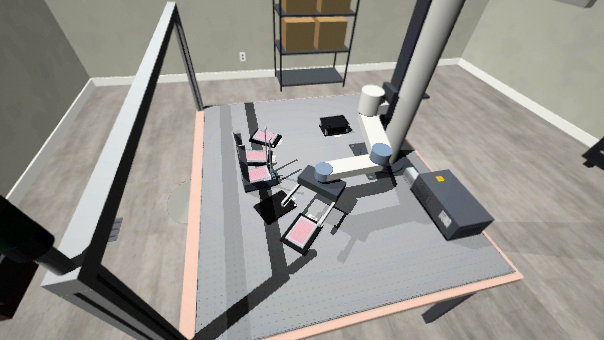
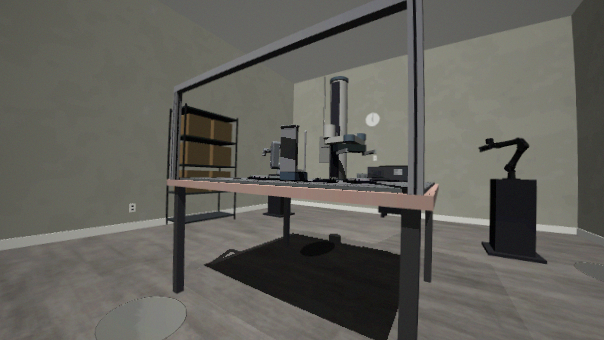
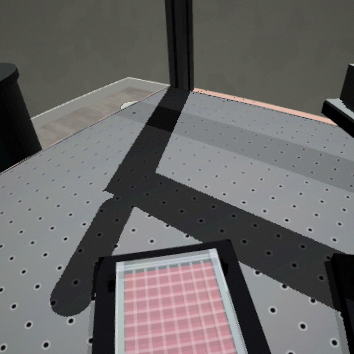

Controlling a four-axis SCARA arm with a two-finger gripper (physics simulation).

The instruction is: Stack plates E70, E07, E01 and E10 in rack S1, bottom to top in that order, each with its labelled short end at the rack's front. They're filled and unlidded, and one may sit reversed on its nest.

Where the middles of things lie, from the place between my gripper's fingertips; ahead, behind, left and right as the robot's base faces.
Right now my hand is 710 mm past the grey controller box (image 1: pixel 451 196) and 110 mm above it.
